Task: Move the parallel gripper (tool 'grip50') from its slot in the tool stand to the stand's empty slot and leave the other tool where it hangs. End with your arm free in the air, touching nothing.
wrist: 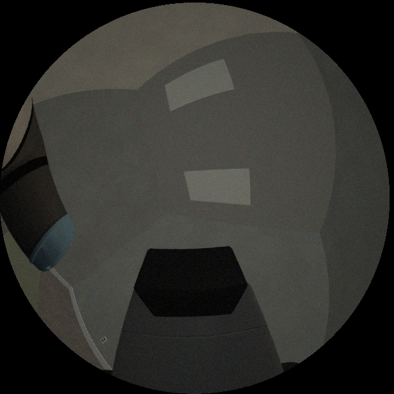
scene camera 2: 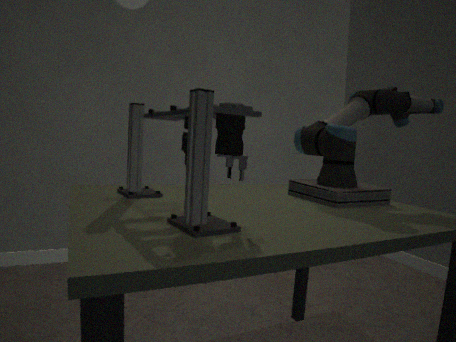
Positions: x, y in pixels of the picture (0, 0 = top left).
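Distance from the lens to a tool stand (scene camera 2: 197, 222): 0.76 m from the lens. A parallel gripper (scene camera 2: 229, 143) is 0.81 m from the lens.
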